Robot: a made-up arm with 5 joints. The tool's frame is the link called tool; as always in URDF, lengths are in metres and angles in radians. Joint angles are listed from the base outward. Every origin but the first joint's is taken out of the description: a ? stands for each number. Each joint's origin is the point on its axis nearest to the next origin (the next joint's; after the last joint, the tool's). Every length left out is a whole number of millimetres.
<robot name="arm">
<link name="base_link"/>
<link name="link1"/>
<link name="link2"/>
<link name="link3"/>
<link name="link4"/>
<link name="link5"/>
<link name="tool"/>
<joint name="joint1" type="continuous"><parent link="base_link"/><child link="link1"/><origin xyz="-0.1 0.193 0.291" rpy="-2.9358 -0.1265 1.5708"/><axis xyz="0 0 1"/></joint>
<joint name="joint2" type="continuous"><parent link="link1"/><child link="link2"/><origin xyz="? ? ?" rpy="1.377 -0.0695 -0.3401"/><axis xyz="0 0 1"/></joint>
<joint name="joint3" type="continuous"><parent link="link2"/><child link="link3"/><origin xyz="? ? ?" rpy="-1.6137 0.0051 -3.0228"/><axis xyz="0 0 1"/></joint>
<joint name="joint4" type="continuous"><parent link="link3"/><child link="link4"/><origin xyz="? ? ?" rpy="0.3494 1.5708 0"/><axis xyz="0 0 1"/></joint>
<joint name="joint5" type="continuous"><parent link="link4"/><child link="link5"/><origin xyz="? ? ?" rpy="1.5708 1.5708 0"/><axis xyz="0 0 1"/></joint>
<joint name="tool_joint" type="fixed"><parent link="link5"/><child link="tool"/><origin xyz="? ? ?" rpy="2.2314 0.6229 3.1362"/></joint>
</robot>
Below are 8 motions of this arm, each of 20 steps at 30 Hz.
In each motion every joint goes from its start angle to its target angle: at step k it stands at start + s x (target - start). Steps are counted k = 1, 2, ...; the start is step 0. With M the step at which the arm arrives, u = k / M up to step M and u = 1 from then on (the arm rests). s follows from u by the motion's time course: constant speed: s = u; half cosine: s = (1 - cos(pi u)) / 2; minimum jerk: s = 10 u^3 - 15 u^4 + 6 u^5.
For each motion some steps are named. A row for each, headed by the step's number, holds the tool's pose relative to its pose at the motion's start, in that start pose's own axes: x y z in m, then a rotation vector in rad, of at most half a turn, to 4 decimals.
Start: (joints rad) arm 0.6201 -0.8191 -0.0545 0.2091 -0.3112
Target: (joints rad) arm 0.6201 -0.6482 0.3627 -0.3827 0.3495
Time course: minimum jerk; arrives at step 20
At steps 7, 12, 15, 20:
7: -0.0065 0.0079 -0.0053 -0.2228 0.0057 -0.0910
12: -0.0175 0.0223 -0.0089 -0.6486 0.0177 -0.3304
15: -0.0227 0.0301 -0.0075 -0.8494 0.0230 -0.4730
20: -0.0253 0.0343 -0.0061 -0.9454 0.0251 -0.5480

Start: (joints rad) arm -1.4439 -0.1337 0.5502 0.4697 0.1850
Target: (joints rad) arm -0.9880 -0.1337 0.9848 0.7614 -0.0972
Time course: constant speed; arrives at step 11
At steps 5, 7, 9, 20:
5: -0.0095 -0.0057 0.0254 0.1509 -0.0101 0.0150
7: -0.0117 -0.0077 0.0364 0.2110 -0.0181 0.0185
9: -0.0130 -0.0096 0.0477 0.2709 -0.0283 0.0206
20: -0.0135 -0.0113 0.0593 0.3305 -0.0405 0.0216

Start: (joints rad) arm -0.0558 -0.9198 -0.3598 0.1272 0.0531
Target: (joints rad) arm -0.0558 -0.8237 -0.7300 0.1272 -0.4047
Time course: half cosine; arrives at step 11
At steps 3, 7, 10, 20:
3: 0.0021 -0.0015 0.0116 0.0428 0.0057 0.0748
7: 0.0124 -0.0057 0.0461 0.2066 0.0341 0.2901
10: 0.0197 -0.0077 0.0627 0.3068 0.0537 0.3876
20: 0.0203 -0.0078 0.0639 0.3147 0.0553 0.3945

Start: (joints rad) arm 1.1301 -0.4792 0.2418 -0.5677 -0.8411
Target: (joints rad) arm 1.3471 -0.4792 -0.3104 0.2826 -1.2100
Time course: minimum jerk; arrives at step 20
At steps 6, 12, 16, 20:
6: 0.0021 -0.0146 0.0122 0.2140 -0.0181 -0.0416
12: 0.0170 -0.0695 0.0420 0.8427 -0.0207 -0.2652
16: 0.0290 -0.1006 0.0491 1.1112 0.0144 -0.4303
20: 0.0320 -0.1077 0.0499 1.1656 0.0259 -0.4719

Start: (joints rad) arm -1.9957 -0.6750 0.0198 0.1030 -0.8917
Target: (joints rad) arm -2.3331 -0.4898 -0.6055 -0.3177 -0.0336
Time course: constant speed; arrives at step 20
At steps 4, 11, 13, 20:
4: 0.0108 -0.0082 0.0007 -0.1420 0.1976 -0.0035
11: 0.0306 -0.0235 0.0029 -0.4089 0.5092 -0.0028
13: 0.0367 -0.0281 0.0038 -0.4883 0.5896 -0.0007
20: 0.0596 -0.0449 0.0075 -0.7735 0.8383 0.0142

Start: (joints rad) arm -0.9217 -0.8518 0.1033 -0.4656 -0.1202
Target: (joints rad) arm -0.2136 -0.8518 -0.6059 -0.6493 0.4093
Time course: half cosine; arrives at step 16
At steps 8, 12, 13, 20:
8: 0.0380 -0.0757 0.0153 0.1512 0.3318 0.4126
12: 0.0786 -0.1061 -0.0042 0.2486 0.4511 0.7382
13: 0.0859 -0.1084 -0.0095 0.2663 0.4614 0.7961
20: 0.0956 -0.1101 -0.0173 0.2908 0.4701 0.8742

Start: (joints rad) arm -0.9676 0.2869 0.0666 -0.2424 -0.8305
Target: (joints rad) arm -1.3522 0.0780 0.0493 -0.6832 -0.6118
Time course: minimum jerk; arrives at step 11
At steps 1, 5, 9, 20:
1: -0.0002 0.0000 -0.0007 -0.0028 -0.0016 0.0012
5: -0.0092 -0.0008 -0.0471 -0.1964 -0.1031 0.0607
9: -0.0075 -0.0057 -0.1079 -0.5014 -0.2375 0.0894
20: -0.0068 -0.0063 -0.1128 -0.5289 -0.2485 0.0890

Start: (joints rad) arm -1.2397 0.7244 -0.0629 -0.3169 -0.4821
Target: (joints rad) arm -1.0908 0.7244 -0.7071 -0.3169 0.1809
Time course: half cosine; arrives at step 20
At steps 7, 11, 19, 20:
7: 0.0101 -0.0328 0.0085 -0.0370 0.2305 0.0633
11: 0.0266 -0.0675 0.0144 -0.1084 0.4782 0.1553
19: 0.0566 -0.1099 0.0160 -0.2527 0.7869 0.3164
20: 0.0572 -0.1105 0.0160 -0.2552 0.7911 0.3190

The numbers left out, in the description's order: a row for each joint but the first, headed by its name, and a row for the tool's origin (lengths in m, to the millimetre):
joint2: -0.082 -0.068 0
joint3: 0.126 -0.052 0
joint4: -0.185 0.045 0
joint5: -0.042 -0.006 0
tool: -0.04 -0.007 0

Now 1 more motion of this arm.
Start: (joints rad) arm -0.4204 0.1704 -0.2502 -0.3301 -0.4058
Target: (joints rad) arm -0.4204 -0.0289 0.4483 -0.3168 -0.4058
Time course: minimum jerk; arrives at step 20
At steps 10, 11, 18, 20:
10: -0.0149 0.0296 -0.0472 -0.1593 -0.2605 -0.2026
11: -0.0157 0.0347 -0.0571 -0.1854 -0.3100 -0.2419
18: -0.0109 0.0547 -0.1015 -0.2842 -0.5238 -0.4154
20: -0.0106 0.0551 -0.1025 -0.2861 -0.5284 -0.4192

